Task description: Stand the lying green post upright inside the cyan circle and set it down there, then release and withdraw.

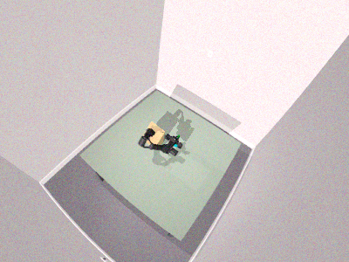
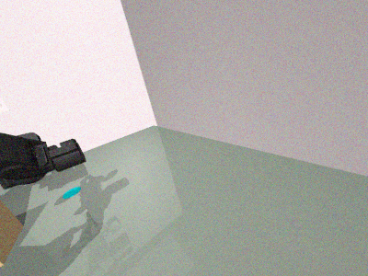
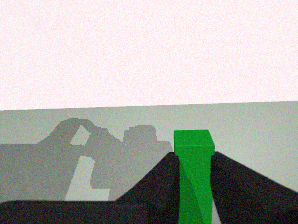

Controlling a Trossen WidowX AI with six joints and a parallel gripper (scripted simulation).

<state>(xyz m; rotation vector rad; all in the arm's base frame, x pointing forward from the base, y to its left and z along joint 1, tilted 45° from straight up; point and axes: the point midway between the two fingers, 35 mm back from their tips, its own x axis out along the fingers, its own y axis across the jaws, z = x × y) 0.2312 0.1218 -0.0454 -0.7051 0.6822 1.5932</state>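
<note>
My gripper tip is 16 cm above the cyan circle. From my gripper tip the other things lie so: green post 2 cm below.
</note>
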